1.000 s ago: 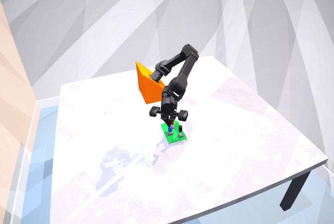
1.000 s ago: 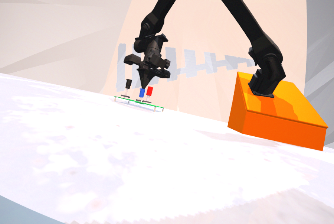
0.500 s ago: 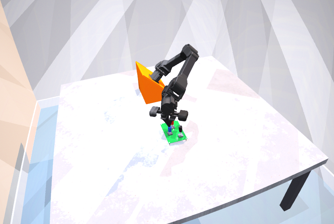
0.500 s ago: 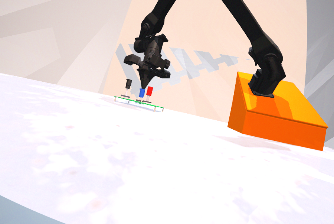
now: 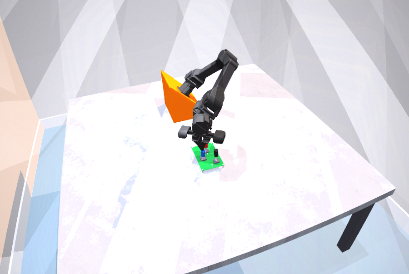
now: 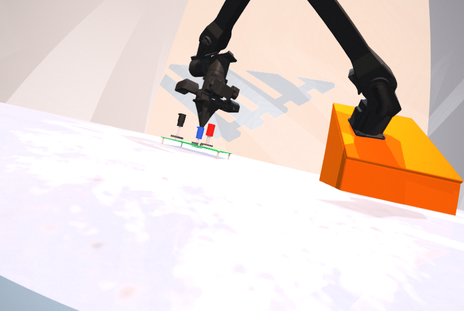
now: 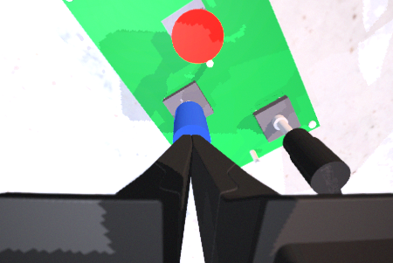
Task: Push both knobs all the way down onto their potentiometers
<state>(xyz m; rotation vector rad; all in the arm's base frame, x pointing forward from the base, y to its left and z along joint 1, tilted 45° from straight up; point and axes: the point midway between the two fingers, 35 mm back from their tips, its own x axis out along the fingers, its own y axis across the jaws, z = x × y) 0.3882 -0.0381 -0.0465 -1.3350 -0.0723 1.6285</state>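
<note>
Right now my gripper tip is 1 cm above the blue knob. The rest, counted from my gripper tip: black knob (4 cm to the left, 4 cm ahead).
</note>
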